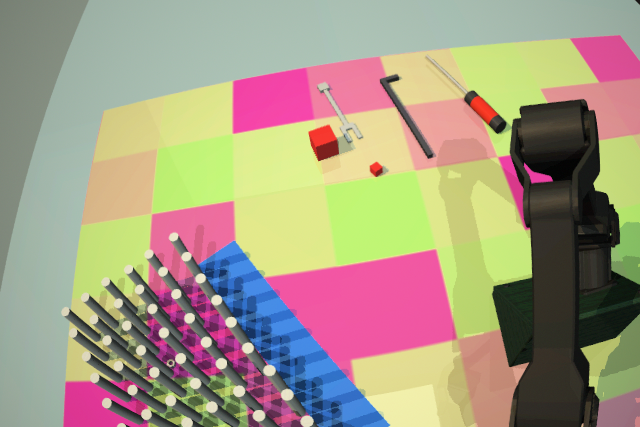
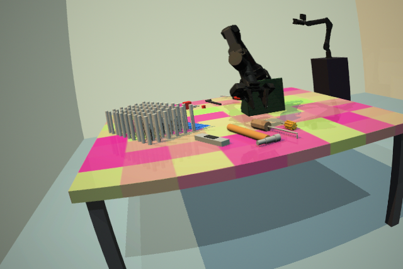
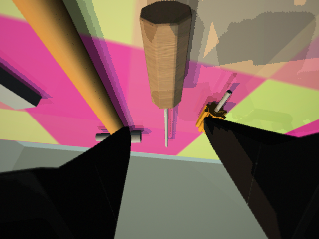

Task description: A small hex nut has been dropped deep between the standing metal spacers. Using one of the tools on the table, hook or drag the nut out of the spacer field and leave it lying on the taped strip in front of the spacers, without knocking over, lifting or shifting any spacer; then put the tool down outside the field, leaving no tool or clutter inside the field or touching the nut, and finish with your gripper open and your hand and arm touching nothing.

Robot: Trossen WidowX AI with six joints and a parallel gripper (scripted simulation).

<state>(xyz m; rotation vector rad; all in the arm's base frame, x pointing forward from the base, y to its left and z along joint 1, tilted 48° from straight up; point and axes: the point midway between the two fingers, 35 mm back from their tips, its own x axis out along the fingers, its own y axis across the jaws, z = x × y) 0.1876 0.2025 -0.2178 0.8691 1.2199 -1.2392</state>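
Now: gripper tip 10 cm to the right of the wooden-handled awl, 7 cm above it and 2 cm past it. Round my gripper tip: blue taped strip: 39 cm to the right, 27 cm ahead, 8 cm below; orange part: 9 cm behind, 7 cm to the left, 7 cm below; grey flat box: 21 cm ahead, 7 cm below, 3 cm to the left.
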